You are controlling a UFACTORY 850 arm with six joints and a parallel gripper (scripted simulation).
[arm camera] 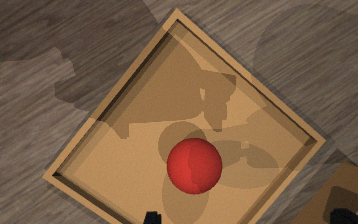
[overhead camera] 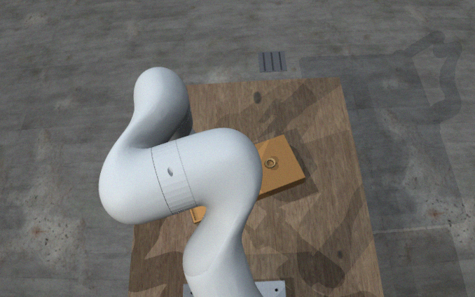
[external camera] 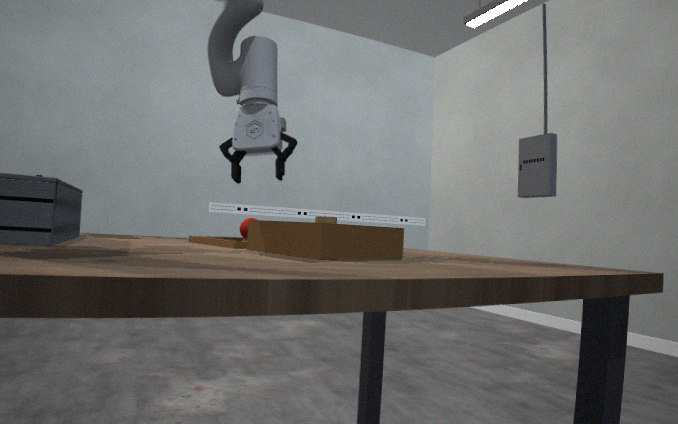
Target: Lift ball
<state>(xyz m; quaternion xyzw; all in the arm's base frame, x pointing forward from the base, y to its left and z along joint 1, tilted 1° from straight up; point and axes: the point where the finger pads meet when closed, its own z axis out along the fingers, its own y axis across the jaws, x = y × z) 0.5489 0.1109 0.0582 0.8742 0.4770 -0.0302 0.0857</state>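
The red ball lies 1 cm behind my hand, 1 cm to the left of it and 11 cm below it. The rest, counted from my hand: shallow orange tray 1 cm behind, 1 cm to the left, 14 cm below; then orange block 6 cm ahead, 21 cm to the right, 11 cm below.
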